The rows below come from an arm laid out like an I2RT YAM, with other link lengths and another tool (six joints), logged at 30 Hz.
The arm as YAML. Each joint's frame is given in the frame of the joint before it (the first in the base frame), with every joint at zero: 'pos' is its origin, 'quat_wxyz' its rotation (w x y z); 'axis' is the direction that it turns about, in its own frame. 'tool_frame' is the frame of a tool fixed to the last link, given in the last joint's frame.
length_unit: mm
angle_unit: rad
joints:
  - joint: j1
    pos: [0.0, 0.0, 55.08]
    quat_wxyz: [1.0, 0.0, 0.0, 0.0]
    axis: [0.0, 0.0, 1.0]
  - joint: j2
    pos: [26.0, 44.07, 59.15]
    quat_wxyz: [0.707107, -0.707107, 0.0, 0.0]
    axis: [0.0, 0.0, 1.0]
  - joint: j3
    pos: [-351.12, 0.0, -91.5]
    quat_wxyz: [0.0, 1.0, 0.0, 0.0]
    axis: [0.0, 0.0, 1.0]
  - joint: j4
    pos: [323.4, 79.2, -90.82]
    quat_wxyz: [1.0, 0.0, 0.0, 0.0]
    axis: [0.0, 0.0, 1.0]
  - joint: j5
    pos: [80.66, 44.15, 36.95]
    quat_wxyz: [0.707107, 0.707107, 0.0, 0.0]
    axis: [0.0, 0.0, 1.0]
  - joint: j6
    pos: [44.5, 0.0, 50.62]
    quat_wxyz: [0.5, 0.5, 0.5, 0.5]
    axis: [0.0, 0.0, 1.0]
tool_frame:
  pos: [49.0, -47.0, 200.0]
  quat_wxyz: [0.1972, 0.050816, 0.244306, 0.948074]
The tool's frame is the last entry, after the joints.
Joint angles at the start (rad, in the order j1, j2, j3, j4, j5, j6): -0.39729 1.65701 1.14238 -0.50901 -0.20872 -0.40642
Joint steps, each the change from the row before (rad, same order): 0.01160 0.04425 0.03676 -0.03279 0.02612 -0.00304; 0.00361 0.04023 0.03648 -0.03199 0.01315 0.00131; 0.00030 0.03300 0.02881 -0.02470 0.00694 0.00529; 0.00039 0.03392 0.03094 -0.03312 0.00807 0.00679; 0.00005 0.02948 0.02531 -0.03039 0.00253 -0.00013; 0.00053 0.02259 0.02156 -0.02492 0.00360 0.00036; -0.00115 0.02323 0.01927 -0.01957 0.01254 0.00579; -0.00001 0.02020 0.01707 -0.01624 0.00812 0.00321; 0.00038 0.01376 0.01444 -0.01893 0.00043 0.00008; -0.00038 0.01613 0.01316 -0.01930 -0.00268 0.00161
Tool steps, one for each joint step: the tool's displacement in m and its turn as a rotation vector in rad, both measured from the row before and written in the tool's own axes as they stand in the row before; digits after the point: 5 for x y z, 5 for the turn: 0.00068 0.00340 0.01340 0.04315 0.01192 -0.01234; -0.00109 0.00242 0.01135 0.03278 0.01815 -0.00496; -0.00135 0.00144 0.00981 0.02452 0.01884 0.00079; -0.00020 0.00025 0.01077 0.03035 0.02372 0.00077; 0.00153 0.00064 0.00988 0.02546 0.02253 -0.00661; 0.00066 0.00060 0.00684 0.02028 0.01600 -0.00455; -0.00205 -0.00135 0.00834 0.02536 0.01165 0.00522; -0.00112 0.00009 0.00662 0.01922 0.00987 0.00114; 0.00117 0.00034 0.00399 0.01291 0.01215 -0.00438; 0.00214 0.00033 0.00594 0.01357 0.01770 -0.00426
